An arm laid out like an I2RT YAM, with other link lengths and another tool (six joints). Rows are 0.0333 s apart.
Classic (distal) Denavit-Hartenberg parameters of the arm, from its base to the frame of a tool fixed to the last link. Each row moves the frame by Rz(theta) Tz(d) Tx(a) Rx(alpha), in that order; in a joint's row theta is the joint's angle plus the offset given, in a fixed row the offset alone. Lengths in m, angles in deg.
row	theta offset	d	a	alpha
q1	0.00	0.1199	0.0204	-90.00
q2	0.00	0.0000	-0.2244	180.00
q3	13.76	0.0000	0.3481	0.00
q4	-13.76	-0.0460	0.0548	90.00
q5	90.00	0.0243	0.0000	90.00
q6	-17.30	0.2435	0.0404	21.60
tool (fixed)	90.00	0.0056	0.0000	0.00
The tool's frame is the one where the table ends.
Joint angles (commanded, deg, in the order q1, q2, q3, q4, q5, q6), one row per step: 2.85, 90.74, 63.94, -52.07, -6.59, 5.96; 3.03, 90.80, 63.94, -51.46, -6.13, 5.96; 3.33, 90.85, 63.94, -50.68, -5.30, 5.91; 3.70, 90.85, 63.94, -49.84, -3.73, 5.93; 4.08, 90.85, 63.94, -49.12, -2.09, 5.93; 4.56, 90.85, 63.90, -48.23, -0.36, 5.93; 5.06, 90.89, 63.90, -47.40, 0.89, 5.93; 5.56, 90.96, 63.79, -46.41, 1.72, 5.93; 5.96, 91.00, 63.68, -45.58, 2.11, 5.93
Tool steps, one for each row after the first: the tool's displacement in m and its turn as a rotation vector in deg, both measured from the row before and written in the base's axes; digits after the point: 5 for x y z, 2 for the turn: 0.00297, -0.00058, 0.00018, -0.42, -0.57, 0.09; 0.00388, -0.00126, 0.00055, -0.78, -0.78, 0.18; 0.00436, -0.00393, 0.00131, -1.47, -0.93, 0.00; 0.00375, -0.00413, 0.00147, -1.54, -0.83, -0.01; 0.00430, -0.00366, 0.00167, -1.61, -0.97, 0.05; 0.00404, -0.00135, 0.00152, -1.14, -0.89, 0.17; 0.00397, 0.00055, 0.00054, -0.72, -0.88, 0.27; 0.00319, 0.00169, 0.00029, -0.30, -0.71, 0.29
